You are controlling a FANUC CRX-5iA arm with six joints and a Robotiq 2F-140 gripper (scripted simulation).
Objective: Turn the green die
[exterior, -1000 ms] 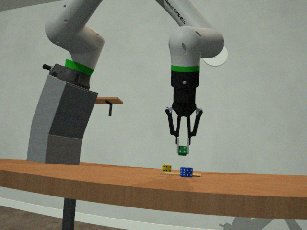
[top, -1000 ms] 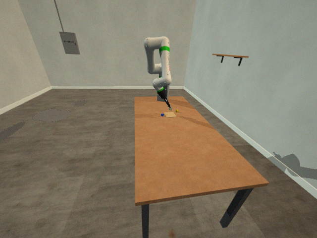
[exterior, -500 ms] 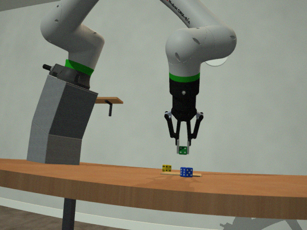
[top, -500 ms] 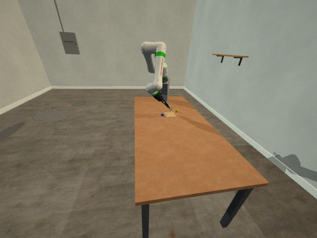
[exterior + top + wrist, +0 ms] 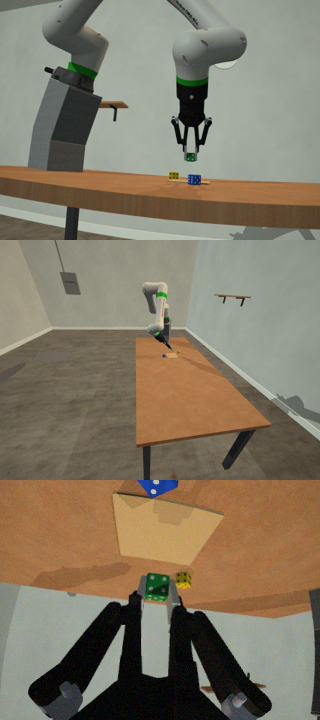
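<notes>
My gripper is now 110 mm above the tan mat and 20 mm to the right of it. The rest, counted from my hand: blue die (90 mm to the right, 90 mm below, 30 mm ahead); yellow die (140 mm to the left, 90 mm below, 80 mm behind); green die (20 mm to the left, 20 mm below).
</notes>
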